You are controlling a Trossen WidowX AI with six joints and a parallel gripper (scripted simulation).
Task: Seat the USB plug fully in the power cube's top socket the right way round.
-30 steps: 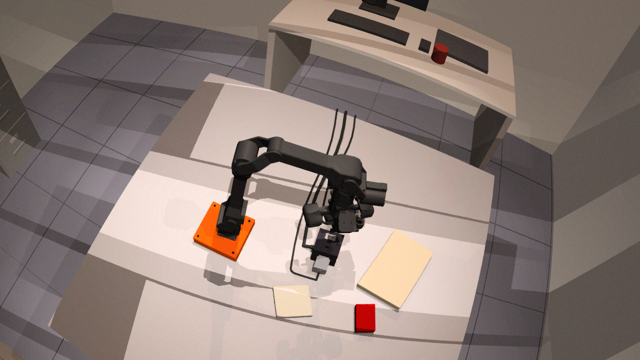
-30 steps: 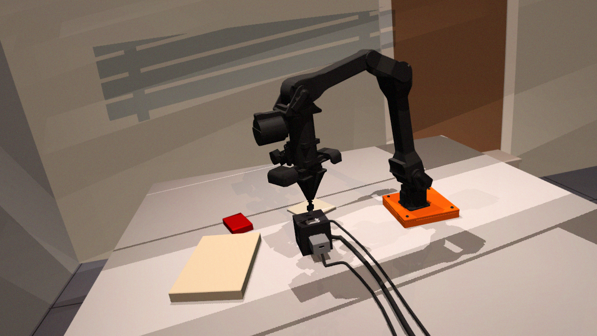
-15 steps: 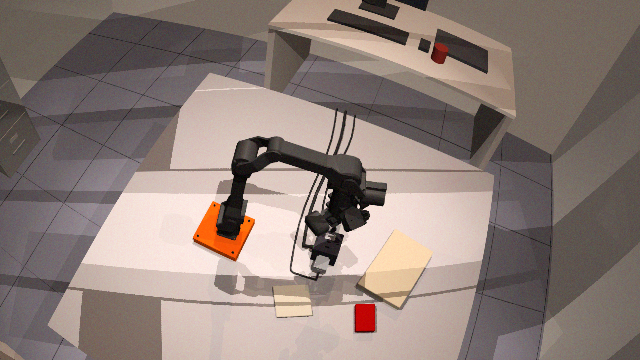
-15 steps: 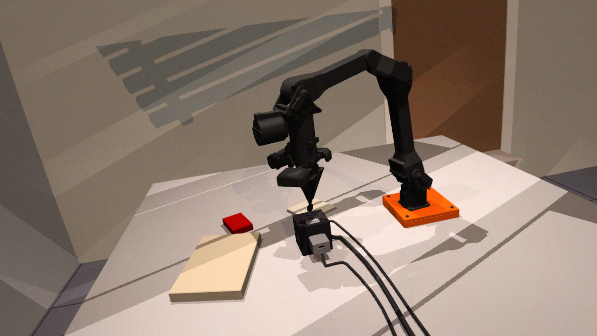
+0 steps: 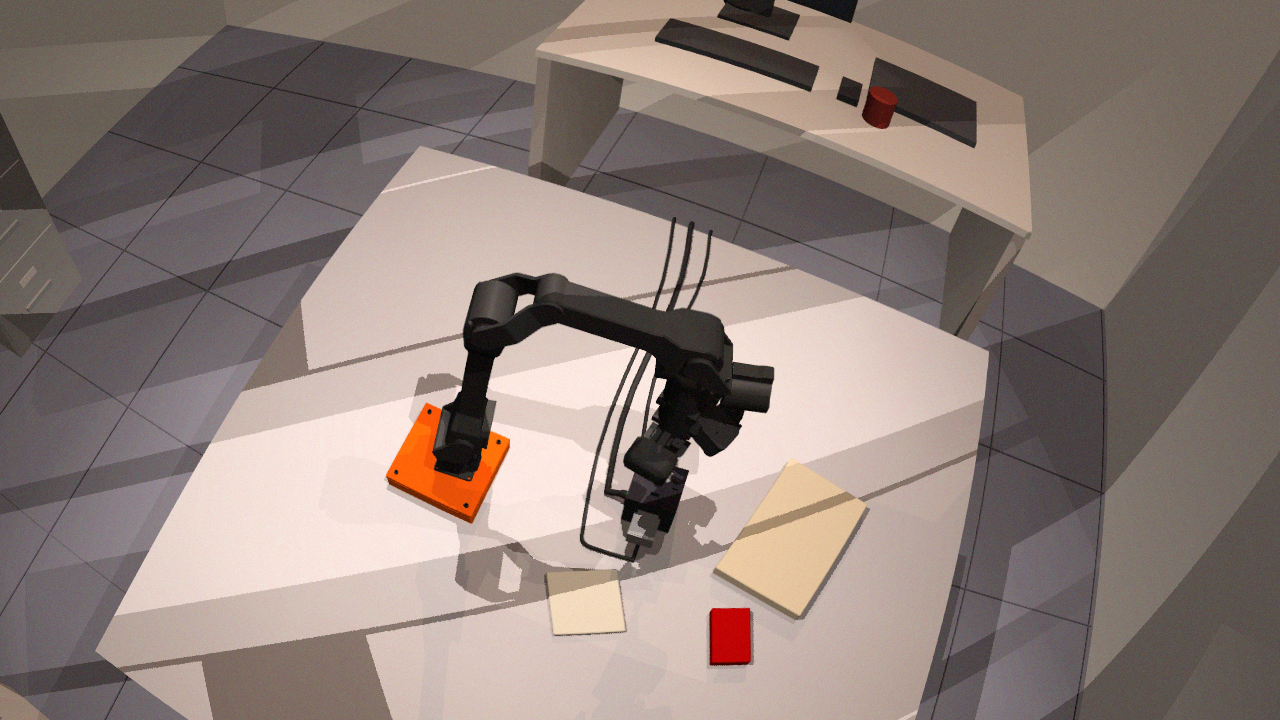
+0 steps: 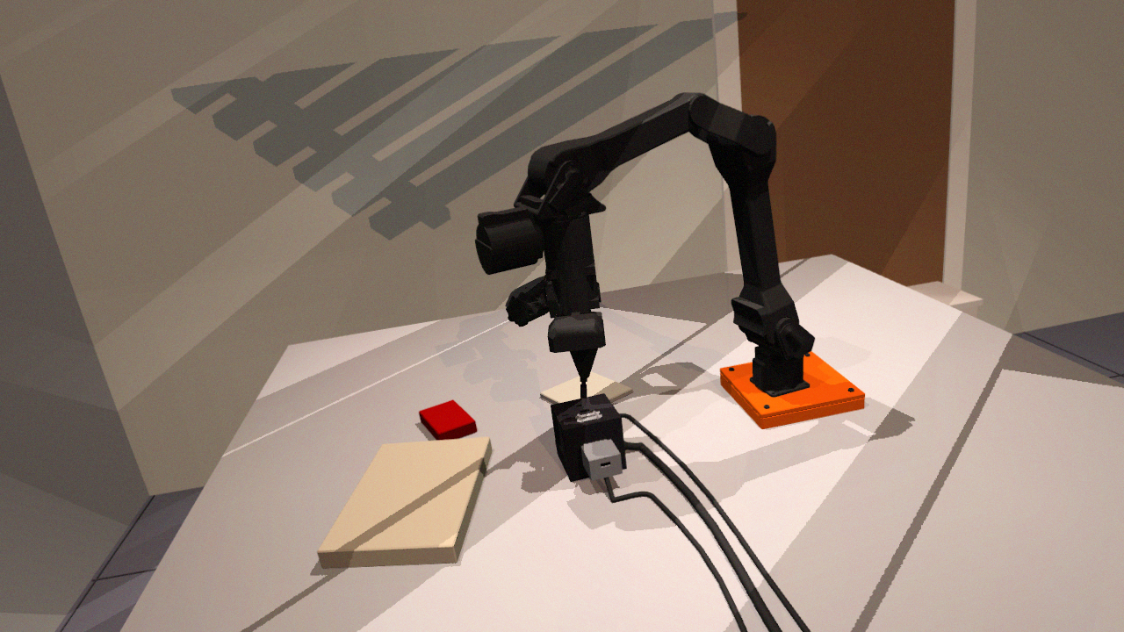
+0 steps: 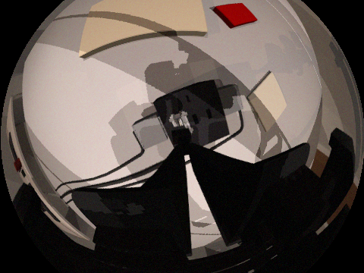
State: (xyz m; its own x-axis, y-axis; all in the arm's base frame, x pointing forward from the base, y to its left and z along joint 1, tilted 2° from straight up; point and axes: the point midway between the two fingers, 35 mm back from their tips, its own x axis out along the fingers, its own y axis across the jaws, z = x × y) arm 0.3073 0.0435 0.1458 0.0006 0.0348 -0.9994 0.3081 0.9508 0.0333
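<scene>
Now: gripper tip 20 mm above the USB plug. Also, from my gripper tip: tan board 230 mm ahead, 120 mm below, 30 mm to the right; USB socket 70 mm below, 10 mm to the right; white pad 220 mm to the right, 130 mm below, 60 mm behind.
</scene>
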